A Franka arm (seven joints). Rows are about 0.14 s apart.
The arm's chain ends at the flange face. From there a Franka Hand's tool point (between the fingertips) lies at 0.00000 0.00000 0.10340 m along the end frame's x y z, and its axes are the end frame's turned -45 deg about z.
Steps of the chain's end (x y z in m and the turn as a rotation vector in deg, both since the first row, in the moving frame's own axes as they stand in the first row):
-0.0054, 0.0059, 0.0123, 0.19, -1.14, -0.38
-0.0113, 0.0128, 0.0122, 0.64, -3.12, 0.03
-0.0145, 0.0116, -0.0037, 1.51, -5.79, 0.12
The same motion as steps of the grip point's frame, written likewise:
-0.0092, -0.0013, 0.0123, 0.94, -0.67, -0.38
-0.0202, -0.0037, 0.0120, 2.66, -1.75, 0.03
-0.0239, -0.0114, -0.0043, 5.16, -3.03, 0.12

